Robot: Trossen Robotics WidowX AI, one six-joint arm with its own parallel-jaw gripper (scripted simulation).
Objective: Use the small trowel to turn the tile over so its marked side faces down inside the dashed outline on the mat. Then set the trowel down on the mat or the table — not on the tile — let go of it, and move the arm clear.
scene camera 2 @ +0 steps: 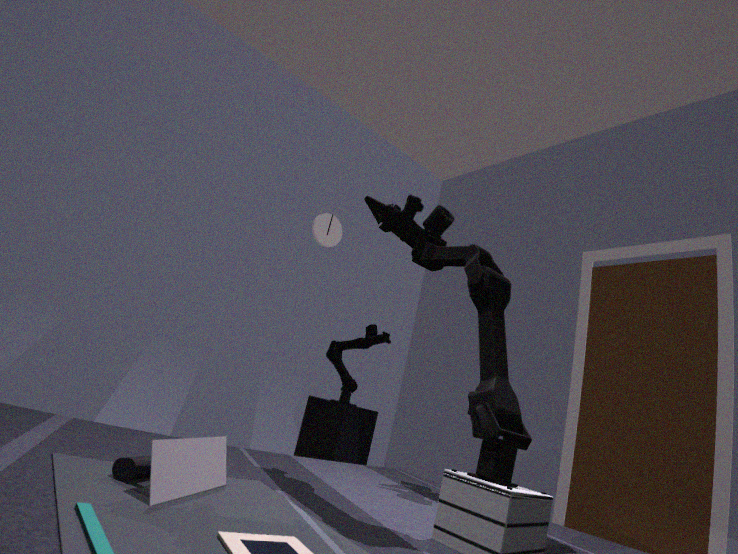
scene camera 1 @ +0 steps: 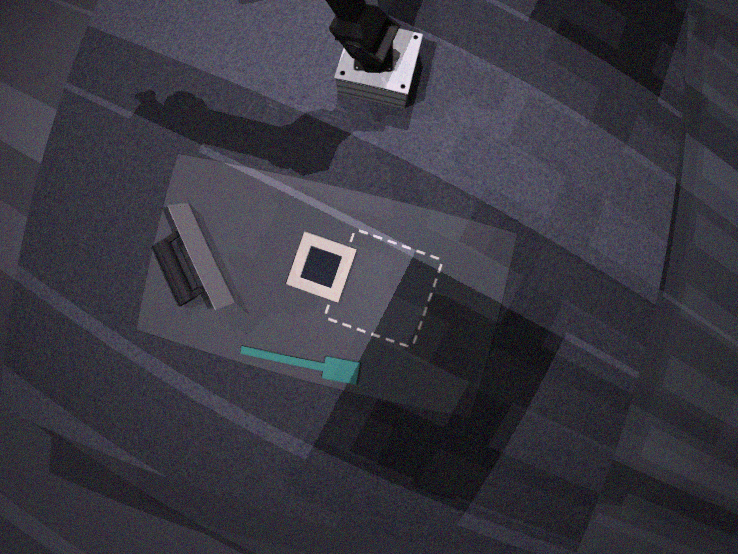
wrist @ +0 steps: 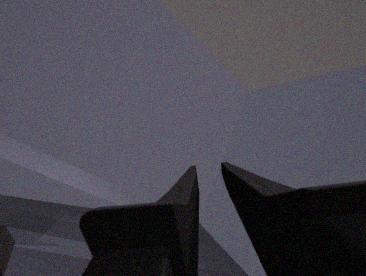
Labels:
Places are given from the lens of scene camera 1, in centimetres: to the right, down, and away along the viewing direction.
tile (scene camera 1: 321, 266): -8, -2, 117
teal trowel (scene camera 1: 342, 370): -4, 16, 117

